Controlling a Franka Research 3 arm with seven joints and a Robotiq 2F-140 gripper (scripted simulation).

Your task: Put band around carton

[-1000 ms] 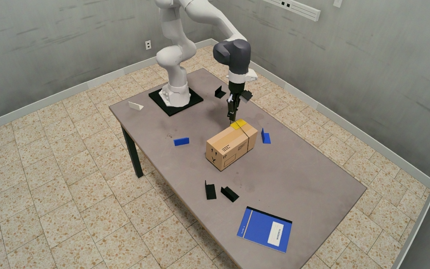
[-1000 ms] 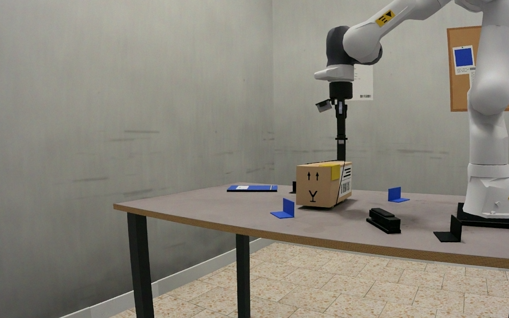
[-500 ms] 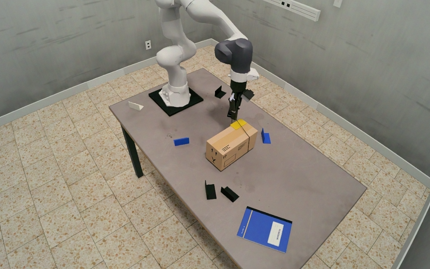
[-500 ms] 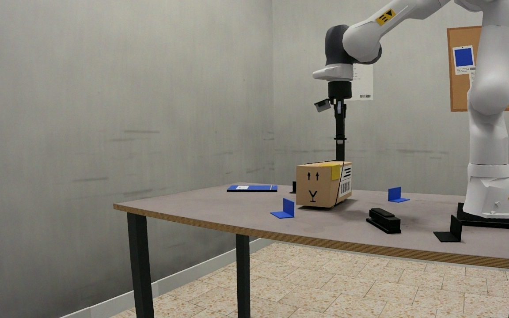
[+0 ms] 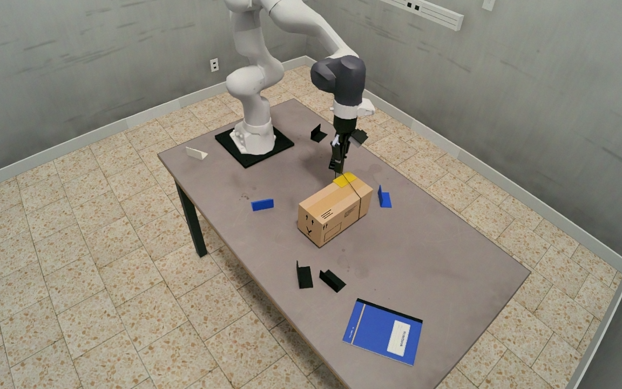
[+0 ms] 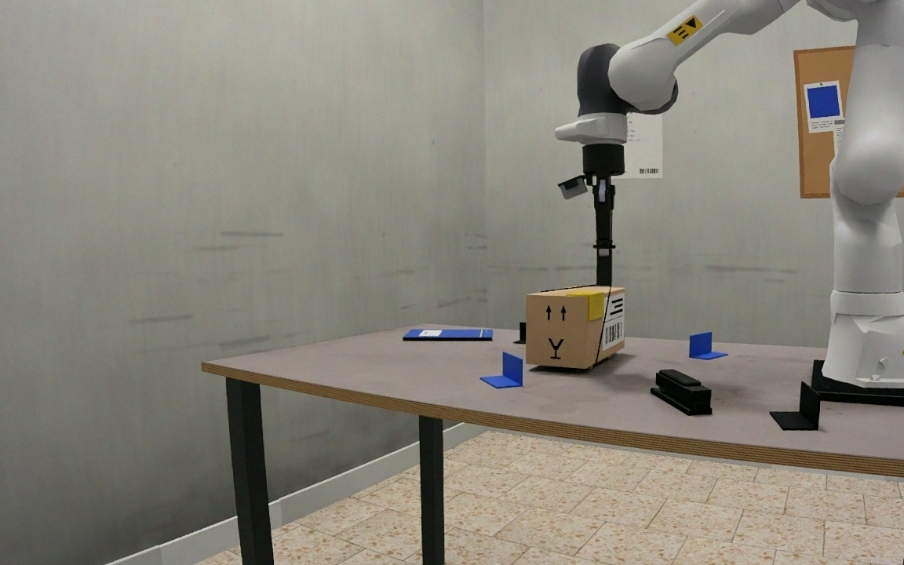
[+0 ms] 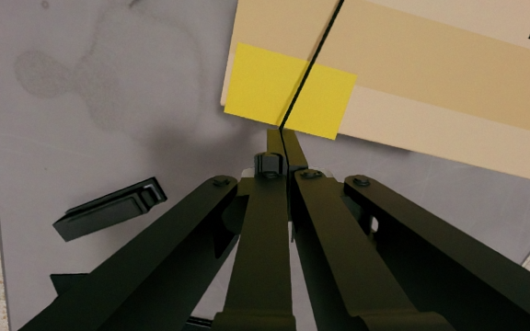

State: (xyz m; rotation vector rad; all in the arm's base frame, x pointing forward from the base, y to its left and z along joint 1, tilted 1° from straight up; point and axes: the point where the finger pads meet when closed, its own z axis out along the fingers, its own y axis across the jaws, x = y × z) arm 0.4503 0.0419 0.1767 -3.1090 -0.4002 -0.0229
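The yellow corner guard is 60 mm below my hand and 30 mm ahead of it. Round my hand: brown carton (110 mm below, 80 mm to the right, 80 mm ahead); then blue notebook (490 mm ahead, 250 mm to the right, 180 mm below).
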